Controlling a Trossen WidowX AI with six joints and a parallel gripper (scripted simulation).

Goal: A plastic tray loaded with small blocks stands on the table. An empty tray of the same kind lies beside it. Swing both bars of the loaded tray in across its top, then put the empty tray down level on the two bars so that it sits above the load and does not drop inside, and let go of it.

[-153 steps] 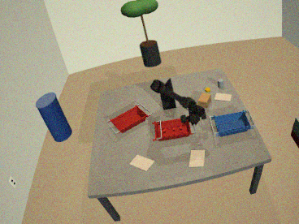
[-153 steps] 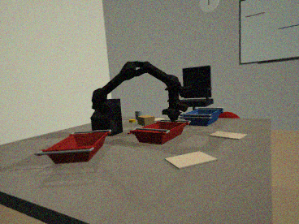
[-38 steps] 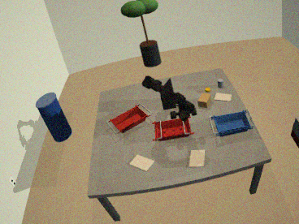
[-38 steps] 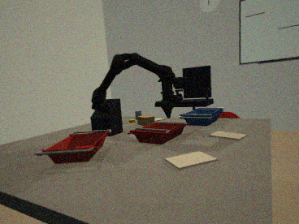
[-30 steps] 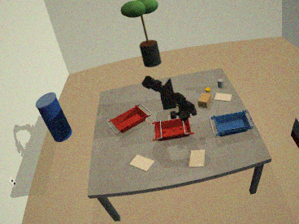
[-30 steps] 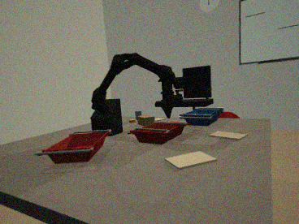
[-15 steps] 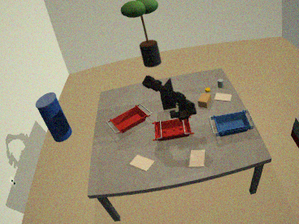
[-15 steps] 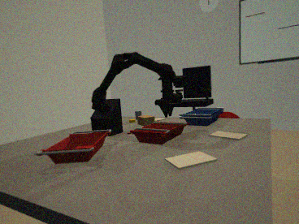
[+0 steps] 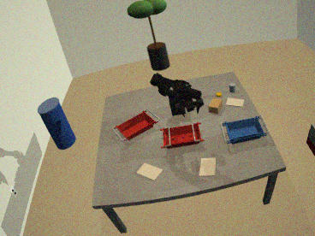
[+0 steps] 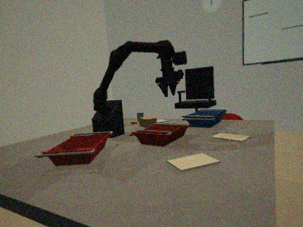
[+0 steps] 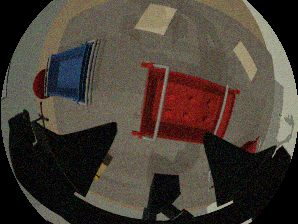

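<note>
Now: the red tray 410 mm to the right of my gripper tip, 230 mm behind it and 170 mm below it. From my gripper tip the other things lie so: grey cylinder (500 mm behind, 440 mm to the left, 180 mm below); small yellow piece (470 mm behind, 300 mm to the left, 210 mm below); tan block (290 mm behind, 230 mm to the left, 190 mm below).
</note>
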